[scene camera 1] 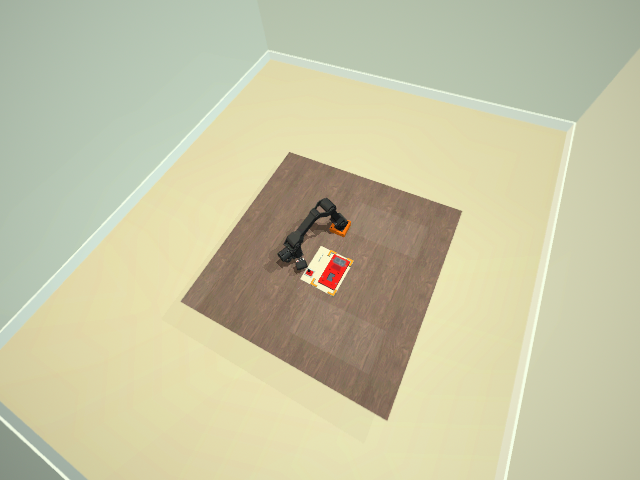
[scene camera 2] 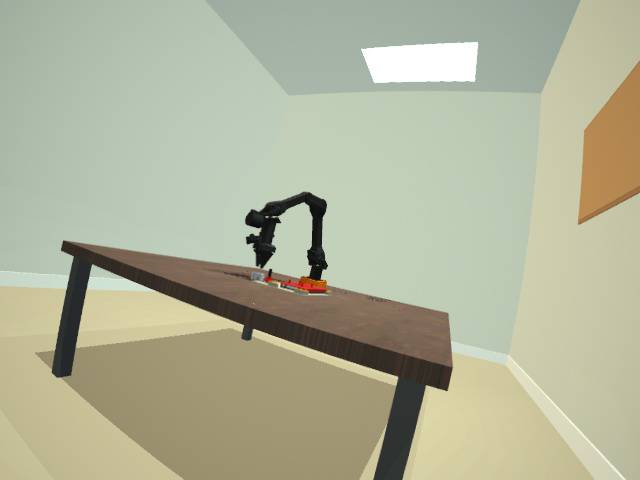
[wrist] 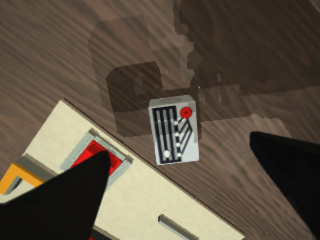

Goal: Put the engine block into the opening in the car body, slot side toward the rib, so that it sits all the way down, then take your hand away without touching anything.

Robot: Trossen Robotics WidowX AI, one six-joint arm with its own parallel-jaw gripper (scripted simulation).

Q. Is the gripper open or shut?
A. Open.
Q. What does the gripper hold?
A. Nothing.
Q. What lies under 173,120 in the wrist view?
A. An engine block.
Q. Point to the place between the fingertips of the gripper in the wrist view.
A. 178,148
